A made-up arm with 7 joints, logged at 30 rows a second.
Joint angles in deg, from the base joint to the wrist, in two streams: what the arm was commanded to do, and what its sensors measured. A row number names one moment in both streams.
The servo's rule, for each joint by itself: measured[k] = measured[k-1] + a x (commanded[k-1-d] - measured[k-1]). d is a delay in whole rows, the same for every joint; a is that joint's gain. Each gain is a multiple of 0.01, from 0.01 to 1. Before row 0 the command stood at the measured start. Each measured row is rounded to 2 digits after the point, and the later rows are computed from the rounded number. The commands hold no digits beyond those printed.
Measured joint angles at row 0:
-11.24, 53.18, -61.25, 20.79, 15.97, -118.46, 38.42
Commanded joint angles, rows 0 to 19:
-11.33, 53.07, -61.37, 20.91, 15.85, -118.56, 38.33
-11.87, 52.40, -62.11, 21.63, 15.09, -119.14, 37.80
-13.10, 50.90, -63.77, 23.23, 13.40, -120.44, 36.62
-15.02, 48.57, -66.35, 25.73, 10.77, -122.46, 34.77
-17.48, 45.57, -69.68, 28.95, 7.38, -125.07, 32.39
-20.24, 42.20, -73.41, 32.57, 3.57, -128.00, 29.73
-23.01, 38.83, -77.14, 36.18, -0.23, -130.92, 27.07
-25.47, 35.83, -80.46, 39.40, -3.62, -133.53, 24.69
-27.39, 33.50, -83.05, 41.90, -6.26, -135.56, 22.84
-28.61, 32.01, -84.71, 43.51, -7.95, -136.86, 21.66
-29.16, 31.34, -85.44, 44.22, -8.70, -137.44, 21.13
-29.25, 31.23, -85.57, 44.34, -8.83, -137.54, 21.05
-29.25, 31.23, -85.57, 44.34, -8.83, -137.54, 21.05
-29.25, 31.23, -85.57, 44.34, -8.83, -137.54, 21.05
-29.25, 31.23, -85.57, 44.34, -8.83, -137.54, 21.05
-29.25, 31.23, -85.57, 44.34, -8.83, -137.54, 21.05
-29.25, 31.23, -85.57, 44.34, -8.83, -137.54, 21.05
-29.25, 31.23, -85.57, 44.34, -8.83, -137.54, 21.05
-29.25, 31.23, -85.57, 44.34, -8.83, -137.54, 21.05
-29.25, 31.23, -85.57, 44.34, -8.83, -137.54, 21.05
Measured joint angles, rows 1 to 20:
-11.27, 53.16, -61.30, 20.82, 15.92, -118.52, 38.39
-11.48, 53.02, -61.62, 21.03, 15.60, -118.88, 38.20
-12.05, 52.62, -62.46, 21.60, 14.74, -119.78, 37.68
-13.09, 51.85, -63.98, 22.67, 13.19, -121.33, 36.72
-14.63, 50.66, -66.20, 24.30, 10.92, -123.50, 35.29
-16.59, 49.05, -69.01, 26.45, 8.05, -126.11, 33.46
-18.84, 47.11, -72.18, 28.98, 4.82, -128.90, 31.35
-21.16, 44.97, -75.41, 31.69, 1.53, -131.59, 29.15
-23.34, 42.79, -78.39, 34.34, -1.51, -133.89, 27.07
-25.18, 40.74, -80.85, 36.72, -4.02, -135.61, 25.28
-26.57, 38.95, -82.64, 38.67, -5.85, -136.67, 23.91
-27.51, 37.48, -83.78, 40.14, -7.01, -137.17, 22.97
-28.12, 36.29, -84.48, 41.23, -7.72, -137.38, 22.34
-28.52, 35.33, -84.91, 42.04, -8.15, -137.47, 21.91
-28.78, 34.55, -85.17, 42.64, -8.42, -137.51, 21.63
-28.94, 33.92, -85.33, 43.08, -8.58, -137.53, 21.44
-29.05, 33.41, -85.42, 43.41, -8.68, -137.54, 21.31
-29.12, 33.00, -85.48, 43.65, -8.74, -137.54, 21.22
-29.17, 32.66, -85.52, 43.83, -8.78, -137.54, 21.16
-29.20, 32.39, -85.54, 43.96, -8.80, -137.54, 21.12
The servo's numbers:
d 0
a 0.35 0.19 0.39 0.26 0.39 0.58 0.33

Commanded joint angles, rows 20 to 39:
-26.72, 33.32, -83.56, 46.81, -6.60, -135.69, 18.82
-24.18, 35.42, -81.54, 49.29, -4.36, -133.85, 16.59
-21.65, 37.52, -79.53, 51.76, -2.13, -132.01, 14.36
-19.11, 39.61, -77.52, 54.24, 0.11, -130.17, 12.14
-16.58, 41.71, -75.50, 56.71, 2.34, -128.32, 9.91
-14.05, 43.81, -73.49, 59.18, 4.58, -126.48, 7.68
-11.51, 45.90, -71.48, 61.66, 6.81, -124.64, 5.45
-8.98, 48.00, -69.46, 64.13, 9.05, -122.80, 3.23
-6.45, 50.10, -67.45, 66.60, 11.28, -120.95, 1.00
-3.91, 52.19, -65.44, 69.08, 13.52, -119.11, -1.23
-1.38, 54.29, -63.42, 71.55, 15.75, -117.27, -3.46
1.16, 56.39, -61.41, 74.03, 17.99, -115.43, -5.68
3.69, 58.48, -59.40, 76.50, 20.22, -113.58, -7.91
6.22, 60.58, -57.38, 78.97, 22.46, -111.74, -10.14
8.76, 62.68, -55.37, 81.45, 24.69, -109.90, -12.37
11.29, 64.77, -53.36, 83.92, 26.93, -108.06, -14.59
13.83, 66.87, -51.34, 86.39, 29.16, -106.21, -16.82
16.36, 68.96, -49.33, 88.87, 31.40, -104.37, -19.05
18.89, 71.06, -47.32, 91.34, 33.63, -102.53, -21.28
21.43, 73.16, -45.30, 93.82, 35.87, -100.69, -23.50
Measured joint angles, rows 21 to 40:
-28.33, 32.57, -84.77, 44.70, -7.94, -136.47, 20.36
-26.88, 33.11, -83.51, 45.89, -6.54, -134.95, 19.12
-25.05, 33.95, -81.96, 47.42, -4.82, -133.24, 17.55
-22.97, 35.03, -80.23, 49.19, -2.90, -131.46, 15.76
-20.73, 36.30, -78.39, 51.15, -0.86, -129.64, 13.83
-18.39, 37.73, -76.48, 53.24, 1.26, -127.81, 11.80
-15.98, 39.28, -74.53, 55.43, 3.42, -125.97, 9.70
-13.53, 40.94, -72.55, 57.69, 5.62, -124.13, 7.56
-11.05, 42.68, -70.56, 60.01, 7.83, -122.29, 5.40
-8.55, 44.49, -68.56, 62.37, 10.05, -120.45, 3.21
-6.04, 46.35, -66.56, 64.76, 12.27, -118.61, 1.01
-3.52, 48.26, -64.55, 67.17, 14.50, -116.77, -1.20
-1.00, 50.20, -62.54, 69.60, 16.73, -114.92, -3.41
1.53, 52.17, -60.53, 72.04, 18.96, -113.08, -5.63
4.06, 54.17, -58.52, 74.49, 21.19, -111.24, -7.85
6.59, 56.18, -56.51, 76.94, 23.43, -109.40, -10.07
9.12, 58.21, -54.49, 79.40, 25.66, -107.55, -12.30
11.65, 60.25, -52.48, 81.86, 27.90, -105.71, -14.53
14.18, 62.30, -50.47, 84.32, 30.13, -103.87, -16.76
16.72, 64.36, -48.45, 86.79, 32.37, -102.03, -18.98

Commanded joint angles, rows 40 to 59:
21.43, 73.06, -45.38, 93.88, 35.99, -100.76, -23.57
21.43, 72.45, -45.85, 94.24, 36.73, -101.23, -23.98
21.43, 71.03, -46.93, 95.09, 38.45, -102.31, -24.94
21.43, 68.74, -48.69, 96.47, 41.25, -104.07, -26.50
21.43, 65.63, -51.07, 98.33, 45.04, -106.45, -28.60
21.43, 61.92, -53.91, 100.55, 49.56, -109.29, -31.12
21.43, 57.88, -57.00, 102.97, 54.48, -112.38, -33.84
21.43, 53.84, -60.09, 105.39, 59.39, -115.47, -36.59
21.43, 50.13, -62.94, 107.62, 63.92, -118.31, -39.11
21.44, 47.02, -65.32, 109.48, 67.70, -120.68, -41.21
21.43, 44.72, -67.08, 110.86, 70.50, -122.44, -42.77
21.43, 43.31, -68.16, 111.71, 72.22, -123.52, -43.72
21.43, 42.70, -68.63, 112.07, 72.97, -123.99, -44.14
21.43, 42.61, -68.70, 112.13, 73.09, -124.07, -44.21
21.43, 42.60, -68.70, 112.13, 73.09, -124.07, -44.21
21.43, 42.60, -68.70, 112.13, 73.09, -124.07, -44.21
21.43, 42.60, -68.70, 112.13, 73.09, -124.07, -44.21
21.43, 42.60, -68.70, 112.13, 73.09, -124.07, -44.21
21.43, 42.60, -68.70, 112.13, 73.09, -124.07, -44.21
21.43, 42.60, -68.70, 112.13, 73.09, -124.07, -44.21
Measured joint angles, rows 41 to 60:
18.37, 66.01, -47.25, 88.63, 33.78, -101.29, -20.49
19.44, 67.23, -46.70, 90.09, 34.93, -101.26, -21.64
20.14, 67.95, -46.79, 91.39, 36.30, -101.87, -22.73
20.59, 68.10, -47.53, 92.71, 38.23, -103.15, -23.97
20.88, 67.63, -48.91, 94.17, 40.89, -105.06, -25.50
21.07, 66.55, -50.86, 95.83, 44.27, -107.51, -27.35
21.20, 64.90, -53.25, 97.69, 48.25, -110.33, -29.49
21.28, 62.80, -55.92, 99.69, 52.59, -113.31, -31.83
21.33, 60.39, -58.66, 101.75, 57.01, -116.21, -34.23
21.37, 57.85, -61.26, 103.76, 61.18, -118.80, -36.53
21.39, 55.36, -63.53, 105.61, 64.81, -120.91, -38.59
21.40, 53.07, -65.34, 107.20, 67.70, -122.42, -40.28
21.41, 51.10, -66.62, 108.47, 69.76, -123.33, -41.55
21.42, 49.49, -67.43, 109.42, 71.06, -123.76, -42.43
21.42, 48.18, -67.93, 110.12, 71.85, -123.94, -43.02
21.42, 47.12, -68.23, 110.64, 72.33, -124.02, -43.41
21.42, 46.26, -68.41, 111.03, 72.63, -124.05, -43.67
21.42, 45.56, -68.52, 111.32, 72.81, -124.06, -43.85
21.42, 45.00, -68.59, 111.53, 72.92, -124.07, -43.97
21.42, 44.54, -68.63, 111.69, 72.99, -124.07, -44.05

